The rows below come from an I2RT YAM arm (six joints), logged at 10 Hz.
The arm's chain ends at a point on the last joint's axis. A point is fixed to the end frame.
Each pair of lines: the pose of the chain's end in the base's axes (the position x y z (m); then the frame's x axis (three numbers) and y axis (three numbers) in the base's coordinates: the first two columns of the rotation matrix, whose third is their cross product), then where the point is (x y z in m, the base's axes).
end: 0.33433, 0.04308, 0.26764, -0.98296, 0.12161, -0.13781, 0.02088, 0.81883, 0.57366
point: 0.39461 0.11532 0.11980
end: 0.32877, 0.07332, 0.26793, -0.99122, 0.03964, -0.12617, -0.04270, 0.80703, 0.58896
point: 0.38104 0.15313 0.12094
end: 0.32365, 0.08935, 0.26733, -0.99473, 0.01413, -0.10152, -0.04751, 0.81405, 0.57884
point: 0.37027 0.16829 0.11799
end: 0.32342, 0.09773, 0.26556, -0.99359, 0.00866, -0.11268, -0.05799, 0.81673, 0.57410
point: 0.37132 0.17614 0.11634
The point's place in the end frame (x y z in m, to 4 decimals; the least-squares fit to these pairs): -0.0301 -0.0244 0.1709
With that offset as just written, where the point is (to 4 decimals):
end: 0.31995, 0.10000, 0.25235, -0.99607, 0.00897, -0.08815, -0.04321, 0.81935, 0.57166
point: 0.3642 0.1777 0.1016
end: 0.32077, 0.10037, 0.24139, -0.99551, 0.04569, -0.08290, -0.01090, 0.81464, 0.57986
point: 0.3671 0.1779 0.0912
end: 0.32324, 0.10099, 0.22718, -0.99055, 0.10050, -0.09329, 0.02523, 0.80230, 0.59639
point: 0.3755 0.1789 0.0792
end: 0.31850, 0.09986, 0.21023, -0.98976, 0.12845, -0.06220, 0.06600, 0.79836, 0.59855
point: 0.3683 0.1771 0.0610
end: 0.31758, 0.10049, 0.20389, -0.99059, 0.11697, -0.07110, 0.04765, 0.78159, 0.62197
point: 0.3682 0.1826 0.0576
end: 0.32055, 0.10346, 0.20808, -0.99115, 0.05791, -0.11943, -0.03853, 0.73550, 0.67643
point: 0.3730 0.1991 0.0710
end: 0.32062, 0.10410, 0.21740, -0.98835, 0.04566, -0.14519, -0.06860, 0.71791, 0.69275
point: 0.3753 0.2039 0.0841
